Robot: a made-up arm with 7 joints. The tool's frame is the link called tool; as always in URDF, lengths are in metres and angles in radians. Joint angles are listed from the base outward.
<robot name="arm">
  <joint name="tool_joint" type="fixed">
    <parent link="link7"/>
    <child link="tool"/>
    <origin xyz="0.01 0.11 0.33"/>
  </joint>
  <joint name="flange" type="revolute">
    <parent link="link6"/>
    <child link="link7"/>
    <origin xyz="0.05 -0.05 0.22"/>
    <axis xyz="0 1 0"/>
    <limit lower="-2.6" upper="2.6"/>
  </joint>
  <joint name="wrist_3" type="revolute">
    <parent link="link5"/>
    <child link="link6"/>
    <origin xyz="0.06 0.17 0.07"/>
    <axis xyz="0 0 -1"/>
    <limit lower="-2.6" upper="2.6"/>
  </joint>
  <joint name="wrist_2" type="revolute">
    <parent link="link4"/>
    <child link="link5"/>
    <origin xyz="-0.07 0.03 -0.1"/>
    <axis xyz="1 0 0"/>
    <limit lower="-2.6" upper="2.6"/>
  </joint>
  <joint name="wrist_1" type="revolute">
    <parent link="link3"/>
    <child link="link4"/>
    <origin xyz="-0.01 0 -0.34"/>
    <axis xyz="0 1 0"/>
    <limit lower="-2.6" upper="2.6"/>
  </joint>
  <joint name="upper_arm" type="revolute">
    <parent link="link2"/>
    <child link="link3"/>
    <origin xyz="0 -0.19 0.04"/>
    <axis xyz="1 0 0"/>
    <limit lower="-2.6" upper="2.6"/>
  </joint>
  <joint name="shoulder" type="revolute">
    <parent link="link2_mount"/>
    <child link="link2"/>
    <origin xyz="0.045 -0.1 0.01"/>
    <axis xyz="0 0 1"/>
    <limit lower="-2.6" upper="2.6"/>
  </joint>
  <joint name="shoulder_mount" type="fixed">
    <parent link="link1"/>
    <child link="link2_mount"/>
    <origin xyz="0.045 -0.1 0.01"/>
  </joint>
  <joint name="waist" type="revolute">
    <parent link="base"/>
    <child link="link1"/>
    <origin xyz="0 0 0.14"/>
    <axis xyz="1 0 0"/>
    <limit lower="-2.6" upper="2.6"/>
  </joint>
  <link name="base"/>
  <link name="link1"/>
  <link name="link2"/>
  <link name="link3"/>
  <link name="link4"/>
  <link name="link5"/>
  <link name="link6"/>
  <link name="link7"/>
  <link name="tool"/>
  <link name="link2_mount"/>
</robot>
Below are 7 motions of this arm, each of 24 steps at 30 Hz.
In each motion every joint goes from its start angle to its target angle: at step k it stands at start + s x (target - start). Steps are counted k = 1, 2, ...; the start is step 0. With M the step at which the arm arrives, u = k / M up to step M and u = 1 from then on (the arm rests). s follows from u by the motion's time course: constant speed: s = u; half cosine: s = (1 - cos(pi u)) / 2; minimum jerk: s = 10 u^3 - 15 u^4 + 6 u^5.
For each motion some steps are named. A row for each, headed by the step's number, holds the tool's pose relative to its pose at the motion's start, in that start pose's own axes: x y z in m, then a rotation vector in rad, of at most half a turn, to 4 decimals.
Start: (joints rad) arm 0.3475 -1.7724 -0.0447 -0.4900 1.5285 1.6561 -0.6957
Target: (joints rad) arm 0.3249 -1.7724 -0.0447 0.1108 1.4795 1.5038 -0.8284
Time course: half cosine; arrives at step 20
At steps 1, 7, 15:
1: -0.0004 0.0008 0.0000 -0.0018 -0.0011 -0.0019
7: -0.0155 0.0352 -0.0034 -0.0808 -0.0489 -0.0838
15: -0.0358 0.1192 -0.0250 -0.2692 -0.1498 -0.2458

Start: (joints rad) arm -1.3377 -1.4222 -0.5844 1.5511 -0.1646 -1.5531 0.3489
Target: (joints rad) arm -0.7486 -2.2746 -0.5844 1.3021 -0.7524 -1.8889 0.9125
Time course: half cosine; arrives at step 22
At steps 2, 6, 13, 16, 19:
2: 0.0126 -0.0060 -0.0064 0.0092 0.0156 0.0148
6: 0.1074 -0.0411 -0.0581 0.0756 0.1302 0.1282
13: 0.3824 -0.0464 -0.2407 0.2491 0.4479 0.4987
16: 0.4765 -0.0108 -0.3125 0.3068 0.5565 0.6569
19: 0.5340 0.0231 -0.3581 0.3426 0.6234 0.7688

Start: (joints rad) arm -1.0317 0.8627 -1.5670 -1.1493 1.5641 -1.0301 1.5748
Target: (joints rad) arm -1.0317 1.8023 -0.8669 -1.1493 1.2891 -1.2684 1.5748
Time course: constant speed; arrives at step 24
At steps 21, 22, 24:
21: 0.2097 -0.0507 -0.4108 -0.9307 -0.4460 -0.3735
22: 0.2208 -0.0632 -0.4245 -0.9689 -0.4744 -0.3848
24: 0.2428 -0.0894 -0.4493 -1.0432 -0.5328 -0.4052

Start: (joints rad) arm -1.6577 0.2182 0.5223 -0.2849 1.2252 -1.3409 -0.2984
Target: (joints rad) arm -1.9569 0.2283 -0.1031 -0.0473 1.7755 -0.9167 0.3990
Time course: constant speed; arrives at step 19
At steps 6, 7, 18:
6: 0.1822 -0.0564 0.0422 0.0119 0.3491 -0.2152
7: 0.2134 -0.0681 0.0441 0.0136 0.4073 -0.2520
18: 0.5302 -0.2248 -0.0181 0.0273 1.0210 -0.6783

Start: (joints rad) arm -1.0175 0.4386 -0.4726 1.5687 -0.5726 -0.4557 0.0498
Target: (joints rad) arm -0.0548 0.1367 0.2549 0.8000 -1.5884 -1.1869 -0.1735
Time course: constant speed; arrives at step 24
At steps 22, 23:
22: -0.5357 0.6404 -0.1882 -1.0069 -1.3256 0.6010
23: -0.5563 0.6494 -0.1978 -1.0293 -1.3777 0.5988

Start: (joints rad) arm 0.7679 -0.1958 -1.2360 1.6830 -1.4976 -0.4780 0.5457
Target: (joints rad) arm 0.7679 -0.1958 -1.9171 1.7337 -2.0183 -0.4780 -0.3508
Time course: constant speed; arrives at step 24
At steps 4, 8, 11, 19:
4: 0.0557 0.0063 -0.0316 -0.0141 -0.0153 -0.0015
8: 0.1051 0.0171 -0.0713 -0.0312 -0.0318 0.0085
11: 0.1370 0.0276 -0.1057 -0.0442 -0.0454 0.0238
19: 0.1961 0.0630 -0.2123 -0.0705 -0.0886 0.0968

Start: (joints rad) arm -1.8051 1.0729 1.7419 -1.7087 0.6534 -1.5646 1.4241
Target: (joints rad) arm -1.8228 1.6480 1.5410 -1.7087 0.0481 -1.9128 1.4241
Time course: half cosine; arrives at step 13
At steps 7, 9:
7: 0.1315 -0.0178 0.0531 -0.0926 0.3336 0.3903
9: 0.1659 -0.0046 0.0565 -0.1492 0.4324 0.5714

